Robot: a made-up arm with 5 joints. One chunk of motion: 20 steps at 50 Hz.
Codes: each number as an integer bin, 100 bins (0 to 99) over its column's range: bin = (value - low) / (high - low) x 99, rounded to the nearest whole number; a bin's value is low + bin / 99 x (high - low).
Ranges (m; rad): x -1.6..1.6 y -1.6..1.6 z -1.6..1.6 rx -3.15..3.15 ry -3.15..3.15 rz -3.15..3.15
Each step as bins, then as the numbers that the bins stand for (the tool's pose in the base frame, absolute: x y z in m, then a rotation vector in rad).
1 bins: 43 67 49 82 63 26
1 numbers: -0.2101 0.5657 -0.0162 2.0682 0.8591 -1.4955
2 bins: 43 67 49 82 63 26
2 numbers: -0.2101 0.5657 -0.0162 2.0682 0.8591 -1.4955
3 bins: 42 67 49 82 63 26
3 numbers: -0.2424 0.5657 -0.0162 2.0682 0.8591 -1.4955
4 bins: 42 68 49 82 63 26
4 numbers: -0.2424 0.5980 -0.0162 2.0682 0.8591 -1.4955
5 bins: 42 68 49 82 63 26
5 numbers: -0.2424 0.5980 -0.0162 2.0682 0.8591 -1.4955
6 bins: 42 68 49 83 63 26
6 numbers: -0.2424 0.5980 -0.0162 2.1318 0.8591 -1.4955
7 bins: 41 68 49 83 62 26
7 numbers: -0.2747 0.5980 -0.0162 2.1318 0.7955 -1.4955
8 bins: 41 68 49 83 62 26
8 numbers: -0.2747 0.5980 -0.0162 2.1318 0.7955 -1.4955
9 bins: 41 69 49 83 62 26
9 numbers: -0.2747 0.6303 -0.0162 2.1318 0.7955 -1.4955
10 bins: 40 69 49 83 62 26
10 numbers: -0.3071 0.6303 -0.0162 2.1318 0.7955 -1.4955
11 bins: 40 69 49 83 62 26
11 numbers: -0.3071 0.6303 -0.0162 2.1318 0.7955 -1.4955
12 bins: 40 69 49 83 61 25
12 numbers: -0.3071 0.6303 -0.0162 2.1318 0.7318 -1.5591
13 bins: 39 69 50 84 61 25
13 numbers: -0.3394 0.6303 0.0162 2.1955 0.7318 -1.5591
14 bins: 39 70 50 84 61 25
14 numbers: -0.3394 0.6626 0.0162 2.1955 0.7318 -1.5591
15 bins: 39 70 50 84 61 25
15 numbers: -0.3394 0.6626 0.0162 2.1955 0.7318 -1.5591
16 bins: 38 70 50 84 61 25
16 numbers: -0.3717 0.6626 0.0162 2.1955 0.7318 -1.5591
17 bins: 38 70 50 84 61 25
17 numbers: -0.3717 0.6626 0.0162 2.1955 0.7318 -1.5591
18 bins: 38 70 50 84 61 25
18 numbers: -0.3717 0.6626 0.0162 2.1955 0.7318 -1.5591
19 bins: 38 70 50 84 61 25
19 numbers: -0.3717 0.6626 0.0162 2.1955 0.7318 -1.5591
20 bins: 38 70 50 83 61 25
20 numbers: -0.3717 0.6626 0.0162 2.1318 0.7318 -1.5591
